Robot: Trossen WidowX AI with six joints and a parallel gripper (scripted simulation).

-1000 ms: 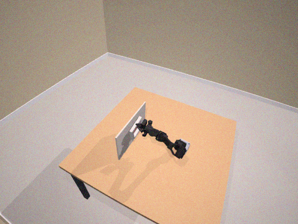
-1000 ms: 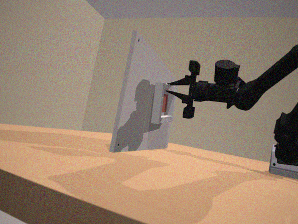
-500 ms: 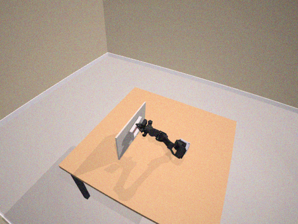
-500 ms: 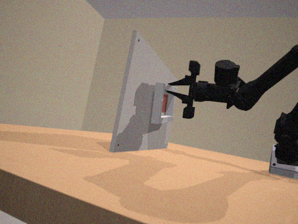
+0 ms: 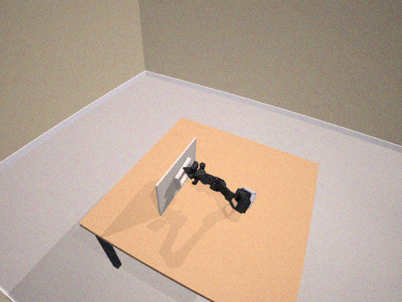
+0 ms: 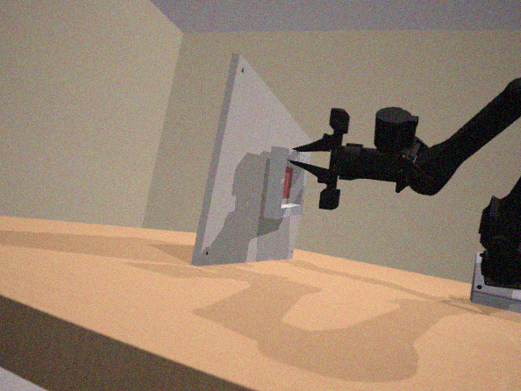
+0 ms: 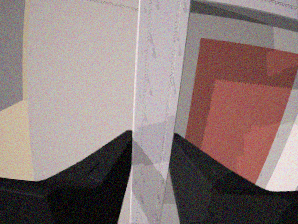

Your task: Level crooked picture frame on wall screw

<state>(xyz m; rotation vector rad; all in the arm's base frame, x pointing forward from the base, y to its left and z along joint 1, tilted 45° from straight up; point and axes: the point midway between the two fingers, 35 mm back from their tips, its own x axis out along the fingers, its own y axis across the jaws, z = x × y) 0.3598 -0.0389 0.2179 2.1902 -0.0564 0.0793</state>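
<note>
Right now my gripper tip is 5 cm above the picture frame, 1 cm to the left of it and 1 cm short of it. The rest, counted from my gripper tip: grey wall panel (6 cm below, 2 cm ahead, 1 cm to the left).
</note>
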